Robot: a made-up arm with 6 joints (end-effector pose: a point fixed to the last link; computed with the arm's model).
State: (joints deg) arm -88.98 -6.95 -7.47 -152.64 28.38 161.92
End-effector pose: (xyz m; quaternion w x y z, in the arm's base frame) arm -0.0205 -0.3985 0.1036 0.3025 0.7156 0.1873 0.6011
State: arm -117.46 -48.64 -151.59 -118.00 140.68 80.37
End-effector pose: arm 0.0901 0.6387 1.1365 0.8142 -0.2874 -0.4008 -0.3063
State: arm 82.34 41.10 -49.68 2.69 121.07 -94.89
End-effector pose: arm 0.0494 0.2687 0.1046 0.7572 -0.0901 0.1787 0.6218
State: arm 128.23 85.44 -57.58 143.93 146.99 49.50
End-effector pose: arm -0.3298 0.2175 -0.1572 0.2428 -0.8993 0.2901 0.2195
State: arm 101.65 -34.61 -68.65 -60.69 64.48 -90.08
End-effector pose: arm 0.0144 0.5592 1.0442 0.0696 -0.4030 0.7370 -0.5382
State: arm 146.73 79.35 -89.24 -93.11 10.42 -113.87
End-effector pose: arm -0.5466 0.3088 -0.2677 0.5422 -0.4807 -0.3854 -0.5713
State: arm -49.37 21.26 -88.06 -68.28 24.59 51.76
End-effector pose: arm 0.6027 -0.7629 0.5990 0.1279 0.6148 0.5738 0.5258
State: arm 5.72 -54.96 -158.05 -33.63 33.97 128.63
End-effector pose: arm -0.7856 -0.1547 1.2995 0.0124 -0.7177 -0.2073 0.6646
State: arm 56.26 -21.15 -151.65 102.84 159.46 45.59
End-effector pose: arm -0.2400 -0.0797 1.2787 0.8168 0.1708 -0.5426 0.0963
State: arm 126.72 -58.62 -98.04 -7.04 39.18 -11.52
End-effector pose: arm 0.0408 -0.0326 1.4641 0.4264 0.7424 -0.2471 -0.4540
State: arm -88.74 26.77 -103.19 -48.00 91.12 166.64
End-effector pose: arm -0.1813 -0.8953 0.6127 0.9071 0.2248 -0.3559 0.0002
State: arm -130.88 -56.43 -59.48 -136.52 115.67 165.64
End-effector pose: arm -0.2312 -0.0218 1.2621 0.7136 -0.0645 0.3349 -0.6119
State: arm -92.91 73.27 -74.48 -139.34 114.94 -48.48
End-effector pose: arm -0.2161 -0.6716 -0.0926 0.8047 -0.4059 0.0541 0.4299
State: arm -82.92 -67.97 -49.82 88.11 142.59 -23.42
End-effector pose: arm 0.1700 -0.0813 1.0204 0.4913 -0.0081 -0.3820 -0.7827
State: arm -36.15 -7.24 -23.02 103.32 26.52 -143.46
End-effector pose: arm 0.4027 -0.3447 0.2141 0.3109 -0.2394 -0.7028 -0.5934
